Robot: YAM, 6 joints.
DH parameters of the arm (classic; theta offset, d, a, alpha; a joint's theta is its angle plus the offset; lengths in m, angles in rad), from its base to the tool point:
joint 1: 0 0.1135 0.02 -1.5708
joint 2: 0 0 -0.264 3.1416
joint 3: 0.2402 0 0.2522 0
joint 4: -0.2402 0 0.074 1.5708
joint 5: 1.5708 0 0 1.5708
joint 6: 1.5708 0.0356 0 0
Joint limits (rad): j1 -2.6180..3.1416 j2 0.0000..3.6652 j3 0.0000..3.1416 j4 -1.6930..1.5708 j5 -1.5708..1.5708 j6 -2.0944..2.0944
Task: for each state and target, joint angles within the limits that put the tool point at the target. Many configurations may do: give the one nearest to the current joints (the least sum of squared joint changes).
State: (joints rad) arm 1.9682 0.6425 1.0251 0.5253 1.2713 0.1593
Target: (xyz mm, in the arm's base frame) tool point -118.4 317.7 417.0
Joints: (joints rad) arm 2.0227 1.4992 1.3056 0.5183 1.1322 0.1593
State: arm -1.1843 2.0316 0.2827 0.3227 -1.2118 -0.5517
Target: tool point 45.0 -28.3 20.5
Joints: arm -1.2422 2.1419 0.0000 0.0953 -1.2223 -0.5517
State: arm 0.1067 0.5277 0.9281 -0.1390 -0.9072 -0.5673
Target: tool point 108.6 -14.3 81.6
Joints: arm -0.3379 0.9212 0.0390 -0.2309 -0.6846 -0.5673
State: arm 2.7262 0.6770 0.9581 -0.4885 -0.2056 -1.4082
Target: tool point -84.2 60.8 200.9
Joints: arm 2.4752 0.4983 0.4454 -0.8481 -0.1199 -1.4082
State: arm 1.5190 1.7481 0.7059 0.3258 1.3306 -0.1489
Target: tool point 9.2 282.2 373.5
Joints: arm 1.6615 1.2912 1.0276 0.4125 1.3486 -0.1489
